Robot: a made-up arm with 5 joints.
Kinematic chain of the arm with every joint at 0, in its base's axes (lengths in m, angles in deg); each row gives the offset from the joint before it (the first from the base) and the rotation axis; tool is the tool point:
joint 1: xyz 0 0 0.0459 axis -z
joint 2: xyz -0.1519 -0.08 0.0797 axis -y
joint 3: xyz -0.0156 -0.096 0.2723 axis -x
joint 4: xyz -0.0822 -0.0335 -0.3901 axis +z
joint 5: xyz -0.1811 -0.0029 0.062 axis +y
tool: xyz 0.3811 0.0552 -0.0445
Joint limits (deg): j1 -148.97..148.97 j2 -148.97..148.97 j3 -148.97..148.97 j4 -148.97..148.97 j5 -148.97..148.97
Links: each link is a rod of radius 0.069 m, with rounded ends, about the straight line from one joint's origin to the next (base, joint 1, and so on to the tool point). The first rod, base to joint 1, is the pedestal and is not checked.
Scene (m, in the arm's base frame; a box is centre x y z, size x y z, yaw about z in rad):
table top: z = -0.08
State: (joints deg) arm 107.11 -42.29 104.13 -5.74 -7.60
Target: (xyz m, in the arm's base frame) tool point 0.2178 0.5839 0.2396
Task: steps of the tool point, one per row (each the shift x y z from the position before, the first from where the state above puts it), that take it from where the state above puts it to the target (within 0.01 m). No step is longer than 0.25 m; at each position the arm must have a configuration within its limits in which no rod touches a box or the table.
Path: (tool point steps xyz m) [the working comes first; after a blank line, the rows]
Joints at the target: 148.97 -95.72 20.79 5.97 51.14
Straight joint move there: clear.

1: -0.0490 0.1337 -0.0998
2: 0.0281 0.1760 -0.0860
3: 0.1171 0.1765 -0.0494
4: 0.1923 0.1292 0.0026
5: 0.2294 0.0433 0.0575
6: 0.2148 -0.0597 0.1016

